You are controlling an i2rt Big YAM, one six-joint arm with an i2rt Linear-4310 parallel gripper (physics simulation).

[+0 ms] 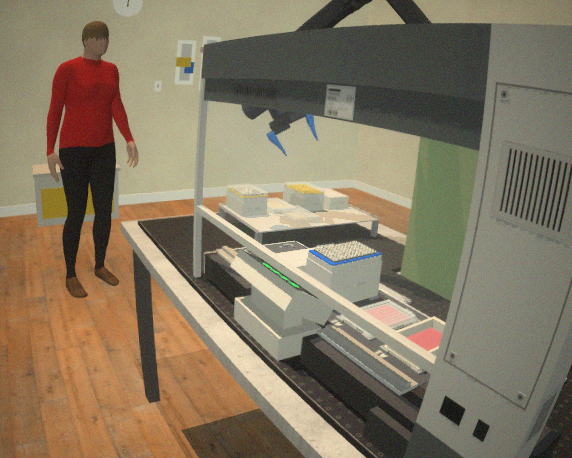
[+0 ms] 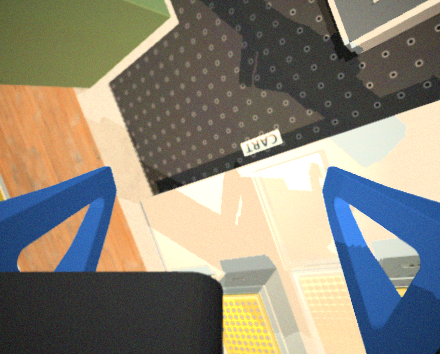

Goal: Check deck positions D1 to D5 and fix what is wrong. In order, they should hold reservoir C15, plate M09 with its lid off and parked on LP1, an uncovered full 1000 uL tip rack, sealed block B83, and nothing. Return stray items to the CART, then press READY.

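Frame: origin at the arm's base, x ahead, y left, z up, level; metres.
Where they show: gripper, between the fingertips: (image 1: pixel 302 147) (image 2: pixel 219 178).
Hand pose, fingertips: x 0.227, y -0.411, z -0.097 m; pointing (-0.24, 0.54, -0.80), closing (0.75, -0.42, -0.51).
Observation:
Each offset is from my fingertips to the top centre of the thing. "spot": to the spot under its first point.
My gripper (image 1: pixel 301 146) (image 2: pixel 219 178) is open and empty, high above the cart {0.122 m back, 0.137 m right, 0.230 m down} (image 1: pixel 257 232) (image 2: pixel 200 205). On the cart are a yellow tip rack (image 1: pixel 303 189) (image 2: pixel 247 322), a pale-tipped rack (image 1: pixel 247 200), a small white box (image 1: pixel 336 199), a pale plate {0.076 m back, 0.210 m right, 0.219 m down} (image 2: pixel 325 297) and a flat, clear, lid-like piece {0.062 m back, 0.076 m right, 0.211 m down} (image 2: pixel 295 215). On the deck, a reservoir with red liquid {0.192 m ahead, 0.632 m left, 0.210 m down} (image 1: pixel 426 339) stands nearest the right housing, then a pink-filled plate (image 1: pixel 387 314), then an uncovered blue-rimmed tip rack (image 1: pixel 345 254) that looks full. A grey-topped block (image 1: pixel 286 246) (image 2: pixel 385 20) lies beyond it. Codes are unreadable.
A dark beam (image 1: pixel 345 60) and a pale rail (image 1: pixel 300 272) run along the front. A device with a green light strip {spot: 0.326 m ahead, 0.378 m left, 0.167 m down} (image 1: pixel 281 274) stands before the deck. A green block (image 1: pixel 430 215) (image 2: pixel 75 45) stands at the side. A person in red (image 1: pixel 89 105) stands at the left.

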